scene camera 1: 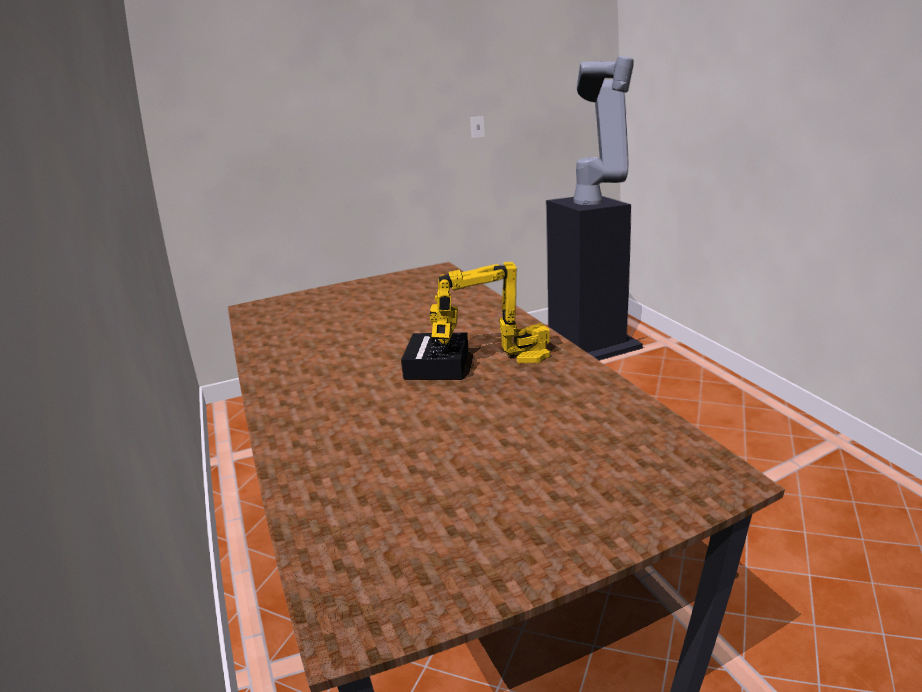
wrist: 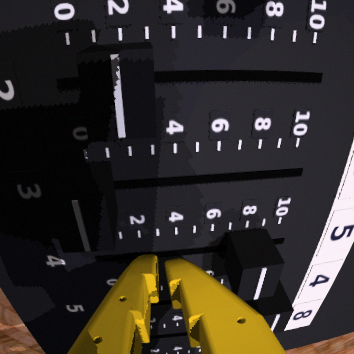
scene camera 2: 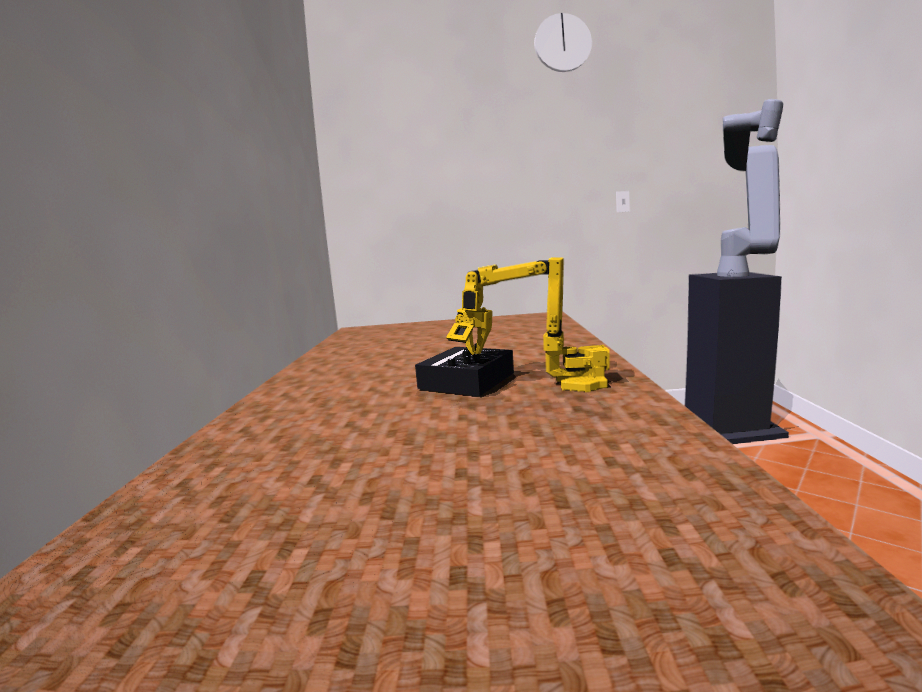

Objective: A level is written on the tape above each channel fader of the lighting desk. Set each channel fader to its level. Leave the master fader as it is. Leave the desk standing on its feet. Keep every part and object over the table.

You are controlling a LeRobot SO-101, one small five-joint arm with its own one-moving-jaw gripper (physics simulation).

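Pixels of known places: hand, its tool point: (scene camera 1: 445, 343) (wrist: 156, 271) (scene camera 2: 476, 354); arm's base, origin of its link: (scene camera 1: 521, 356) (scene camera 2: 571, 383).
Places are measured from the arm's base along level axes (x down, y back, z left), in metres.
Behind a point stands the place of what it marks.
Note:
The black lighting desk (scene camera 1: 433, 367) @[z 0.009, x -0.034, y -0.243 m] (scene camera 2: 448, 379) @[z 0.009, x -0.030, y -0.243 m] (wrist: 240, 107) @[z -0.029, x -0.055, y -0.221 m] stands flat on the table. In the wrist view, the channel 2 fader (wrist: 137, 100) is near its 2 mark. The channel 3 fader (wrist: 97, 210) @[z -0.027, x -0.068, y -0.190 m], in shadow, is near 0. The channel 4 fader (wrist: 252, 260) @[z -0.058, x -0.066, y -0.208 m] is toward its high end, around 8. Another fader (wrist: 280, 300) @[z -0.084, x -0.064, y -0.208 m] is partly hidden behind it. The white tape (wrist: 327, 255) @[z -0.088, x -0.055, y -0.228 m] shows 5, 4 and 8; more is cut off. My gripper (scene camera 1: 444, 341) @[z -0.054, x -0.060, y -0.186 m] (scene camera 2: 474, 353) (wrist: 161, 258) @[z -0.054, x -0.060, y -0.186 m] is shut and empty, its tips low over the channel 4 slot, between the channel 3 and 4 caps. I cannot identify the master fader.
The wooden table (scene camera 1: 476, 476) @[z 0.411, x 0.000, y -0.313 m] (scene camera 2: 476, 521) @[z 0.446, x 0.000, y -0.198 m] carries the desk and my yellow arm's base (scene camera 1: 533, 350) @[z 0.017, x -0.018, y 0.027 m] (scene camera 2: 586, 376) @[z 0.015, x -0.018, y 0.027 m], to the desk's right. A grey arm (scene camera 1: 612, 134) (scene camera 2: 761, 193) stands on a dark pedestal (scene camera 1: 588, 275) (scene camera 2: 729, 350) beyond the table's edge.

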